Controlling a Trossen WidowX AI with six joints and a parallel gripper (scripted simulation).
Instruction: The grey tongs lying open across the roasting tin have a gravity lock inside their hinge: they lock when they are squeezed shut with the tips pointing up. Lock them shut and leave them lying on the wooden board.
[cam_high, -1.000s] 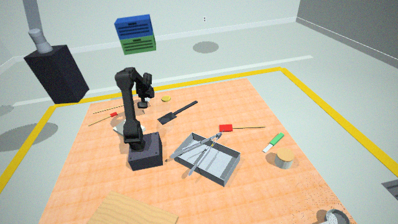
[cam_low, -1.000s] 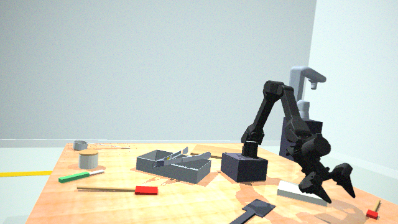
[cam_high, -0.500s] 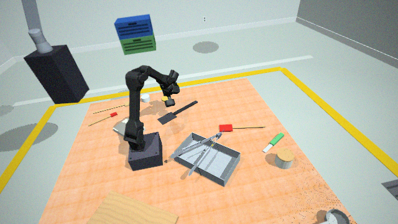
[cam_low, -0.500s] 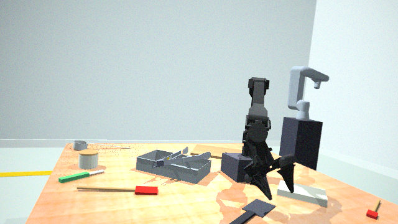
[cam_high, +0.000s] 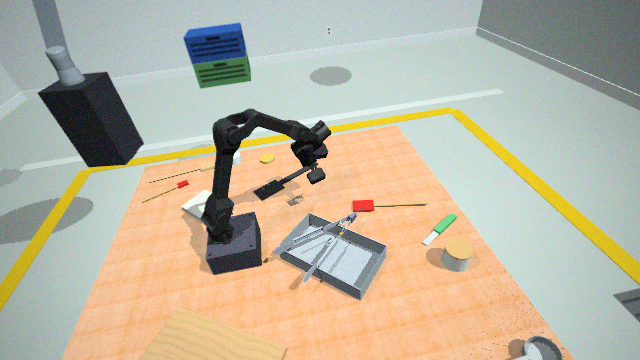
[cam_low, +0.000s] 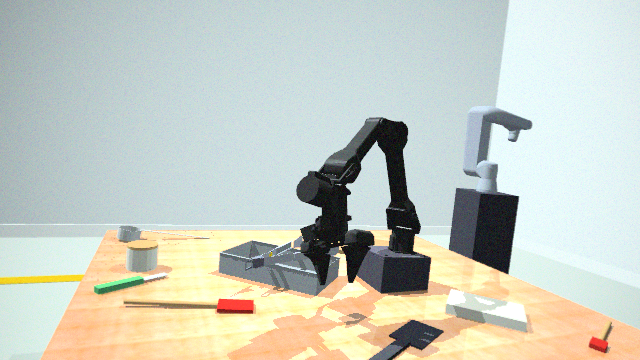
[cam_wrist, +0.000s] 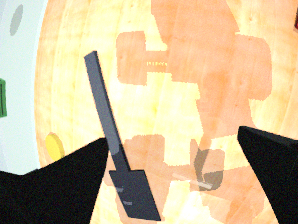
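Now: the roasting tin 340 mm to the right of my gripper tip, 70 mm below it and 70 mm ahead of it. The rest, counted from my gripper tip: white block (420 mm behind, 90 mm below, 80 mm to the right); red-headed stick (270 mm ahead, 120 mm to the right, 100 mm below); black spatula (120 mm behind, 100 mm below, 70 mm to the left).
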